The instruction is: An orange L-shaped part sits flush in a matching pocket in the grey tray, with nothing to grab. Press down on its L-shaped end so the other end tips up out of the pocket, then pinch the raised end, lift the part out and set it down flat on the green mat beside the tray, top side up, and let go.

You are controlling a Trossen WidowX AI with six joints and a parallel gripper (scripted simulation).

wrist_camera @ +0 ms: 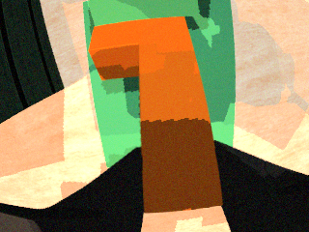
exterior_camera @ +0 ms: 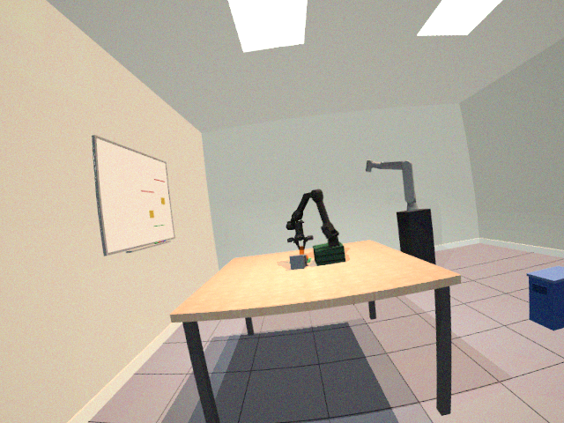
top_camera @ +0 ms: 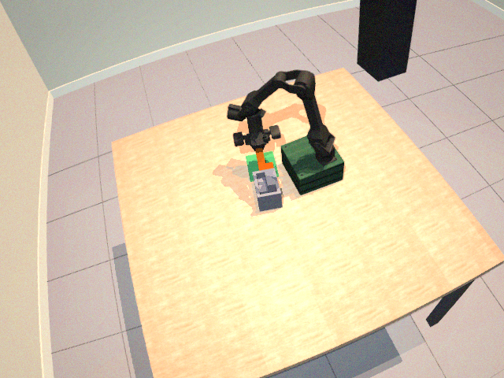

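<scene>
Right now the orange L-shaped part is 10 mm behind my gripper tip, 30 mm to the left of it and 30 mm below it. Round my gripper tip: green mat: 20 mm to the left, 90 mm below.
</scene>
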